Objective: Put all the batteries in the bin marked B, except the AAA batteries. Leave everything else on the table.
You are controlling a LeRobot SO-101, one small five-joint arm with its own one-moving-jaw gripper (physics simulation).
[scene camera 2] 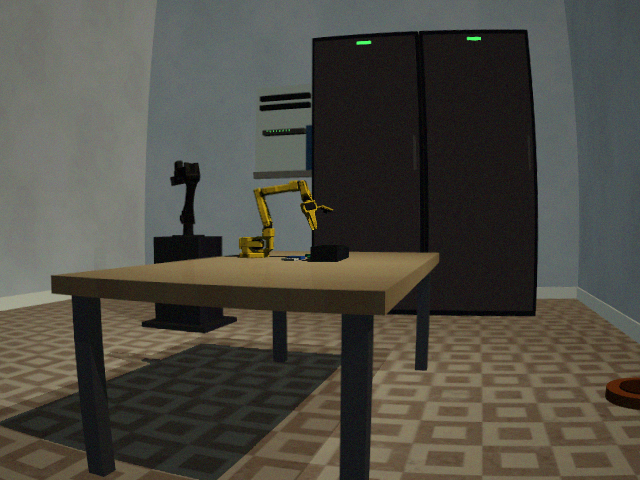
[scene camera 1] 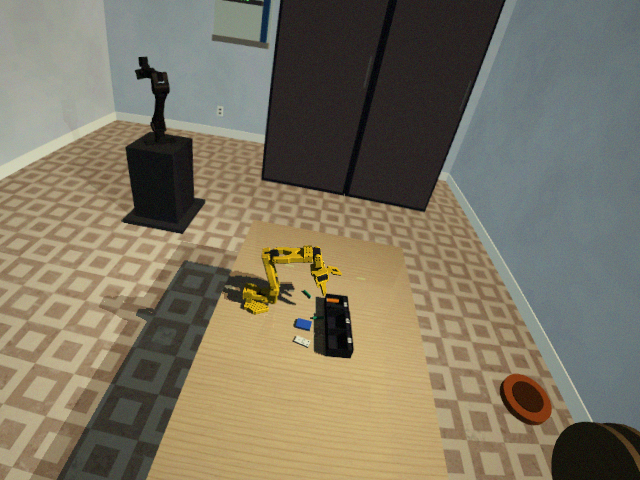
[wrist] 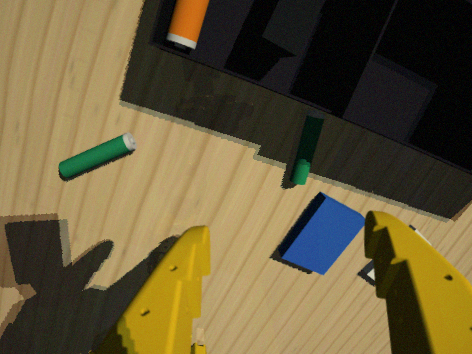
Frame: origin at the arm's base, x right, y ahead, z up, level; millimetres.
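Seen in the pictures: end effector, tool point: [scene camera 2: 312, 228] [scene camera 1: 318, 287] [wrist: 208, 243]; arm's base, origin of the base link: [scene camera 2: 259, 257] [scene camera 1: 262, 304].
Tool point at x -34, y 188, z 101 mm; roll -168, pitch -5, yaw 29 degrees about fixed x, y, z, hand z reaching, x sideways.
Note:
Offsets run from my tool point to a thing's top centre. Level surfaces: height alone.
An orange battery @[dz -80, dx -33, dy +65 mm] [scene camera 1: 332, 299] [wrist: 189, 22] with a white end lies inside the far end compartment of the black three-part bin @[dz -55, dx +83, dy +87 mm] [scene camera 1: 338, 353] [scene camera 2: 329, 253]. The white labels on the bin are too small to read. A thin green battery @[dz -91, dx -52, dy -30 mm] [scene camera 1: 306, 293] [wrist: 97, 156] lies on the table between the arm's base and the bin. A second green battery @[dz -91, dx +56, dy +20 mm] [scene camera 1: 316, 317] [wrist: 300, 172] lies beside the bin's near long side, mostly in its shadow. My gripper [scene camera 1: 332, 283] [scene camera 2: 323, 219] [wrist: 286, 222] is open and empty, raised above the table near the bin's far end.
A blue block @[dz -91, dx +99, dy -30 mm] [scene camera 1: 302, 324] [wrist: 324, 235] lies on the table @[dz -101 mm] [scene camera 1: 310, 413] [scene camera 2: 222, 276] close to the second green battery. A small white piece with dark marks @[dz -94, dx +171, dy -27 mm] [scene camera 1: 301, 341] lies beside it, partly hidden by a jaw in the wrist view.

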